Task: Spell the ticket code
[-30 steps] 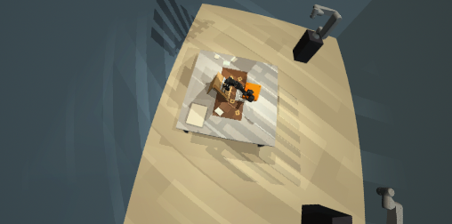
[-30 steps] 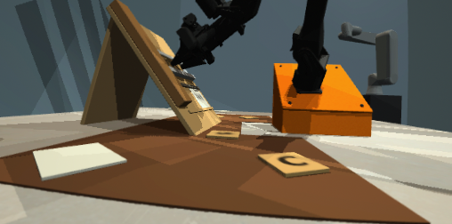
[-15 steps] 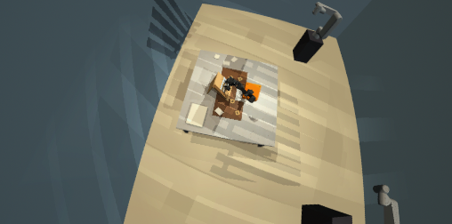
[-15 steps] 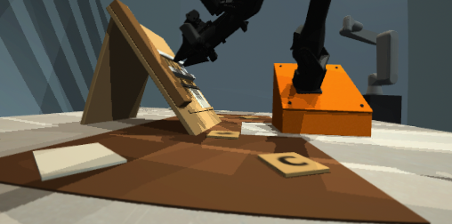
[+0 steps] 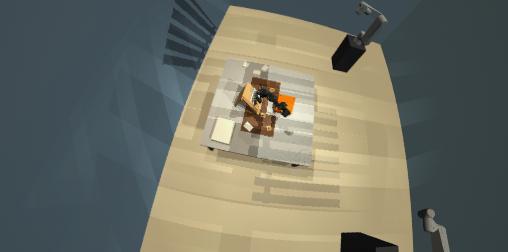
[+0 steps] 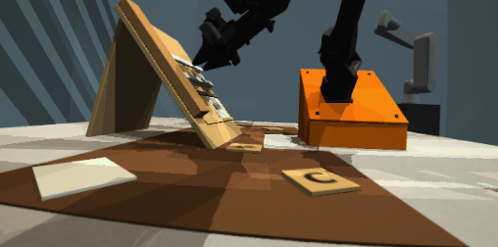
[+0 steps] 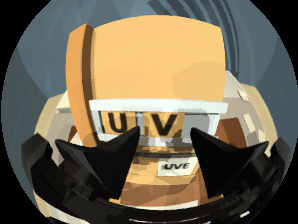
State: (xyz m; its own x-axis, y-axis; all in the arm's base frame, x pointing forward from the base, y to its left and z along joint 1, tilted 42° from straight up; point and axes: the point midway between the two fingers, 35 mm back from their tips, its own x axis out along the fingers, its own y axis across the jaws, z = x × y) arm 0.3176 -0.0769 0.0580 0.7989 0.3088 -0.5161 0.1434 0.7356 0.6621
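My gripper tip is now 10 mm short of the tan tile marked v and 20 mm above it. From my gripper tip the other things lie so: u tile 20 mm ahead, 60 mm to the left, 20 mm below; then brown mat 140 mm behind, 10 mm to the left, 180 mm below; then e tile 80 mm behind, 210 mm to the right, 170 mm below.
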